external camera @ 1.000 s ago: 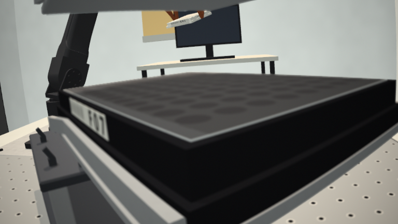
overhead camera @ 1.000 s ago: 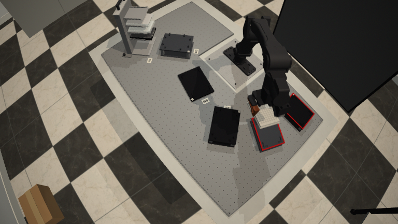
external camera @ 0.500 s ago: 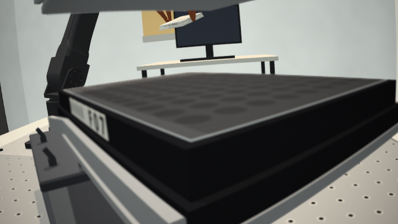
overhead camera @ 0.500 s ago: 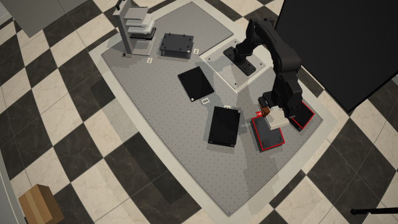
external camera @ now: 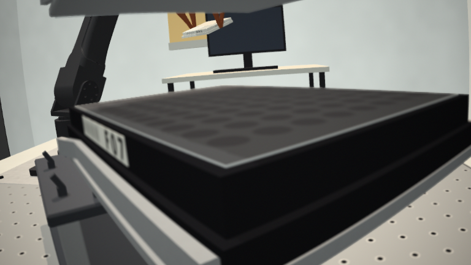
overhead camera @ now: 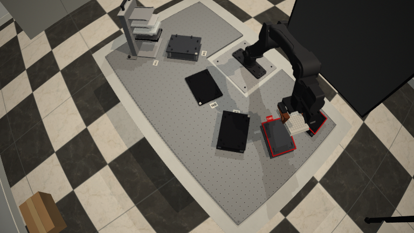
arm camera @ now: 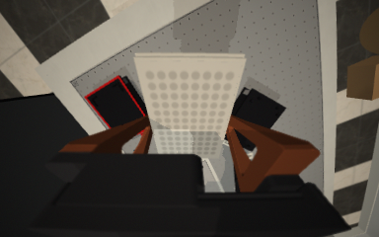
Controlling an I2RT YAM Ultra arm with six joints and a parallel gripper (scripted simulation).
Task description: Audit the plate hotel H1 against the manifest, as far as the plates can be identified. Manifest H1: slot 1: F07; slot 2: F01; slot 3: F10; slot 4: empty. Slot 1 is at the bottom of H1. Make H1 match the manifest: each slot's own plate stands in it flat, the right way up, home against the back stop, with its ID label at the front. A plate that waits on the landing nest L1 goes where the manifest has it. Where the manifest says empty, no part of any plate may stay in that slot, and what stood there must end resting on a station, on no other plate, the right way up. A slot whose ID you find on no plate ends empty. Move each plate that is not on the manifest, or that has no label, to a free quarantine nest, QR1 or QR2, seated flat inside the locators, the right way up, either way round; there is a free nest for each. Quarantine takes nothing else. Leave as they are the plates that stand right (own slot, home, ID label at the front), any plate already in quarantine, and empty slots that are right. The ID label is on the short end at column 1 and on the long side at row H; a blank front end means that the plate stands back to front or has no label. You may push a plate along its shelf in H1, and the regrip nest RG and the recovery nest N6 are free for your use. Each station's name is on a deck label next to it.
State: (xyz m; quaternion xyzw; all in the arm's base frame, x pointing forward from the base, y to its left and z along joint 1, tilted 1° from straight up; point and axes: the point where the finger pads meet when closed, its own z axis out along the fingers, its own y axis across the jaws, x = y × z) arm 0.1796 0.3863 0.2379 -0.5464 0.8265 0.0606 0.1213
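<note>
Right now my hand is 200 mm above the red-framed quarantine nest. From my hand the other things lie so: red-framed nest (200 mm below, 200 mm behind, 40 mm to the left); then black landing nest L1 (190 mm below, 150 mm to the right, 140 mm ahead); then white well plate (right at my hand).
</note>
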